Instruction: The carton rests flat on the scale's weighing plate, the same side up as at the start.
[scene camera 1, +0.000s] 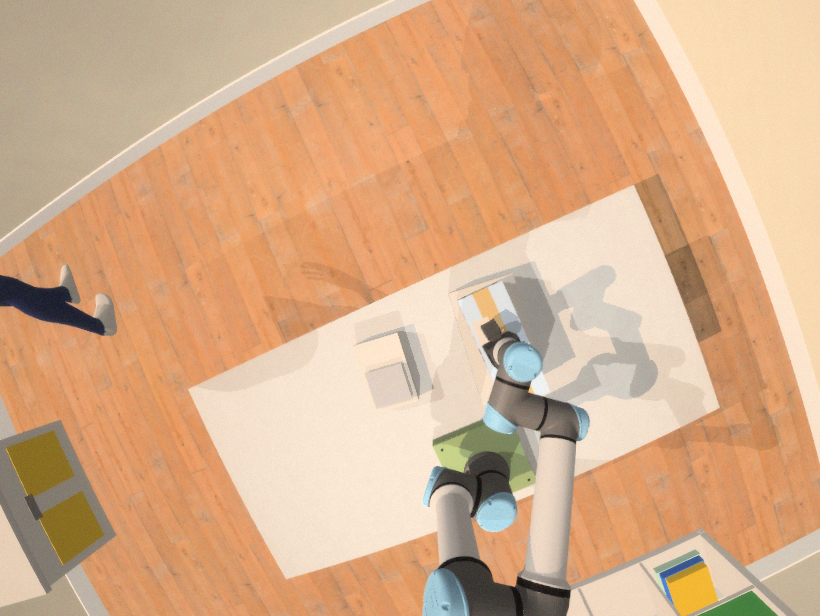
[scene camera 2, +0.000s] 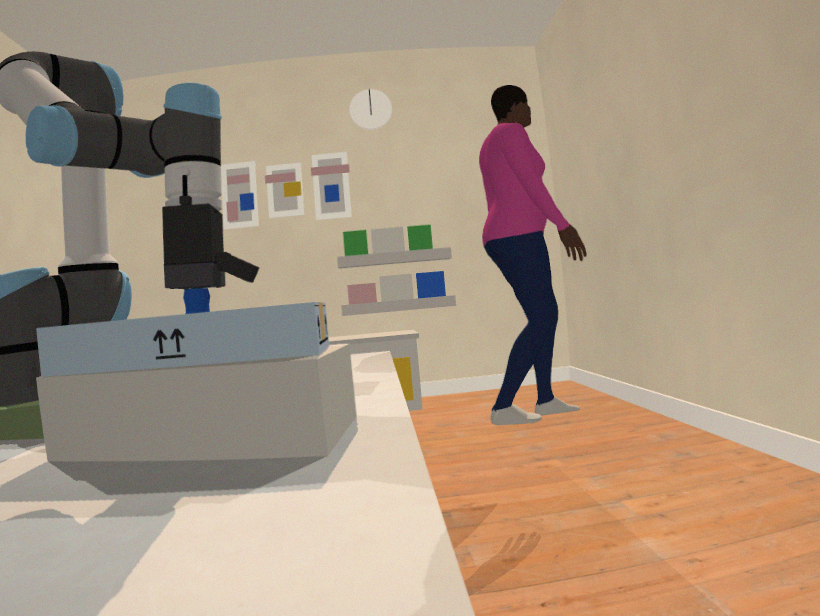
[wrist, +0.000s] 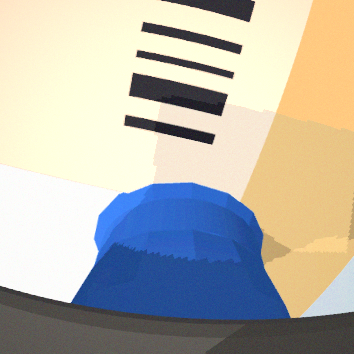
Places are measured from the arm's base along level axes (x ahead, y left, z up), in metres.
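Where they show: hand at its tool point: (wrist: 177, 210); arm's base at its link origin: (scene camera 1: 486, 471) (scene camera 2: 31, 398).
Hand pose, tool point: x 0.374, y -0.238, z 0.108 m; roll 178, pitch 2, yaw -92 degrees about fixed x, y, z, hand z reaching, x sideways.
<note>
Each offset is from my tool point to the top centre of the thing. Level surfaces: height alone.
The carton @[0.012 m back, 0.017 m right, 0.013 m up] (scene camera 1: 491, 299) (scene camera 2: 245, 338) (wrist: 40, 215) is pale blue-white with orange tape and a barcode label. It lies about level, its two arrows pointing up, at a large grey block @[0.001 m ahead, 0.016 m right, 0.047 m down] (scene camera 2: 185, 417). Its lower edge meets the block's top edge; whether it sits on the top or a little inside a rim is hidden. My gripper, a blue suction cup (scene camera 2: 196, 300) (wrist: 180, 235), touches the carton's top face and is shut on it. The arm hides the cup in scene camera 1. I cannot tell for certain which object is the scale.
A small beige device @[0.088 m ahead, 0.343 m left, 0.077 m down] (scene camera 1: 381, 350) with a grey raised part stands left of the block on the white table @[0.151 m down] (scene camera 1: 298, 464) (scene camera 2: 265, 550). The arm's green base plate (scene camera 1: 450, 450) lies near the block. A person (scene camera 2: 517, 192) stands on the wooden floor beyond the table.
</note>
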